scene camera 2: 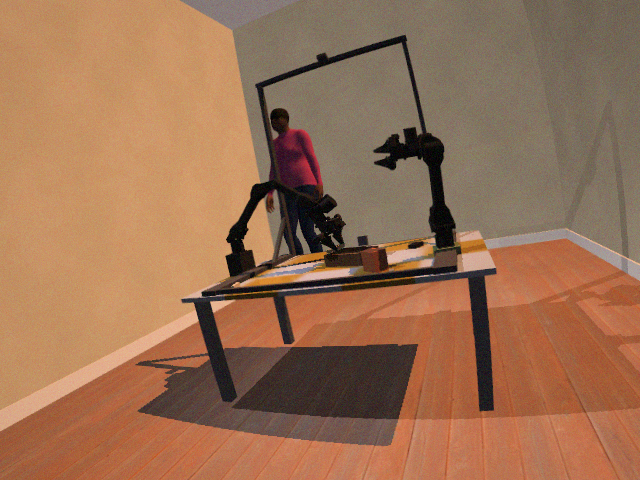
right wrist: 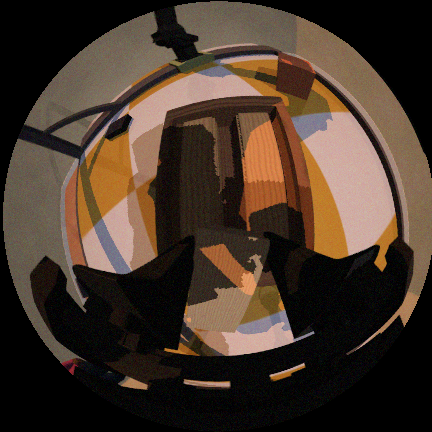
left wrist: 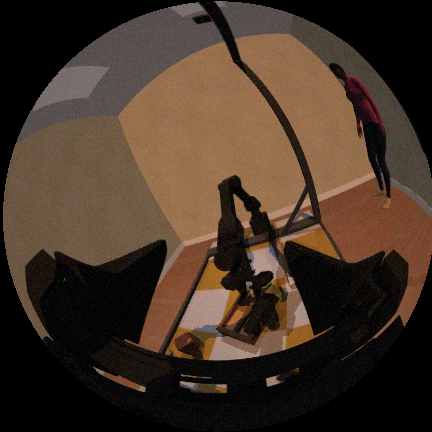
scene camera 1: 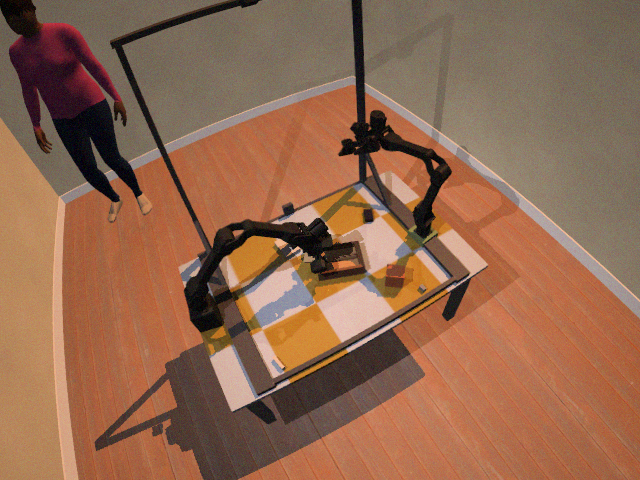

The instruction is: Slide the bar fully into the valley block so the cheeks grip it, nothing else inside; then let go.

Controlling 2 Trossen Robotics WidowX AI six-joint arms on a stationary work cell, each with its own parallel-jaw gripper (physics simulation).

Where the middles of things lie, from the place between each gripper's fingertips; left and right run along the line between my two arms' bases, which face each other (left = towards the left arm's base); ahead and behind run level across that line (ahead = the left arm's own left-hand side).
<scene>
I see the wooden bar (right wrist: 227, 261) 4 cm to the right of my right hand and 2 cm behind it.
I see my left gripper 13 cm short of the wooden bar, 22 cm to the left of it and 37 cm above it.
</scene>
